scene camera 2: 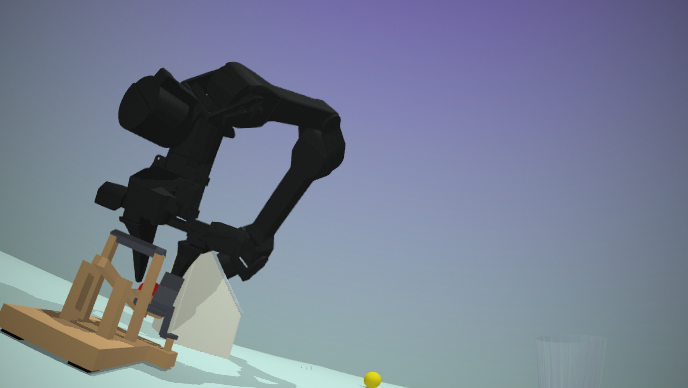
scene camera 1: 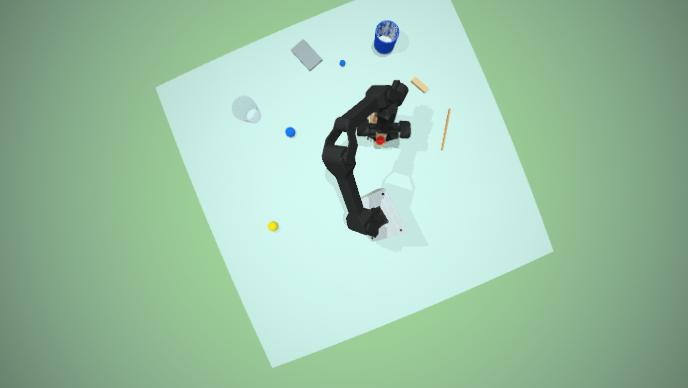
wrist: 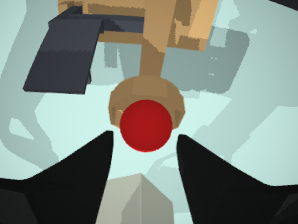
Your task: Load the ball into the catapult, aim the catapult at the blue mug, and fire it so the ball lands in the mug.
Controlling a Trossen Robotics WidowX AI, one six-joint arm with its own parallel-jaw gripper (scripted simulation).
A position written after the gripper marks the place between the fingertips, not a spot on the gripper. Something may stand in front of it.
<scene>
In view: the gripper point(scene camera 2: 153, 288) and a red ball point(wrist: 146, 126).
The gripper is seen too in scene camera 1 point(scene camera 1: 380, 140) and in the wrist view point(wrist: 145, 139).
</scene>
